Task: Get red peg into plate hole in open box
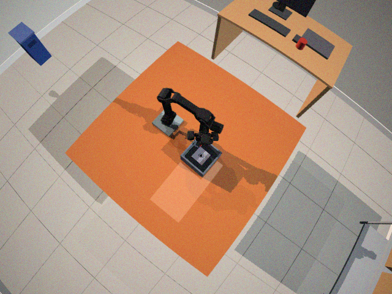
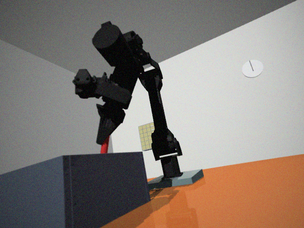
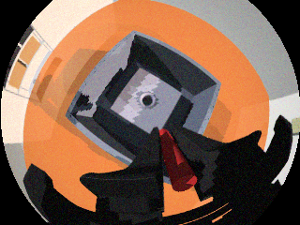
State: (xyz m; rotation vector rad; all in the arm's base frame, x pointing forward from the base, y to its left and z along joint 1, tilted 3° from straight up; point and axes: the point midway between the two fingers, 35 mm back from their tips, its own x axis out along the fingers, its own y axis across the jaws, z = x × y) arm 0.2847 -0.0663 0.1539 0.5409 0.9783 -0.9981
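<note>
Right now the light grey plate is 8 cm below my gripper tip, 4 cm to the right of it and 2 cm ahead of it. Also, from my gripper tip: box: 10 cm below, 4 cm to the right, 2 cm ahead; then red peg: 2 cm to the left, 2 cm above, 1 cm behind.
</note>
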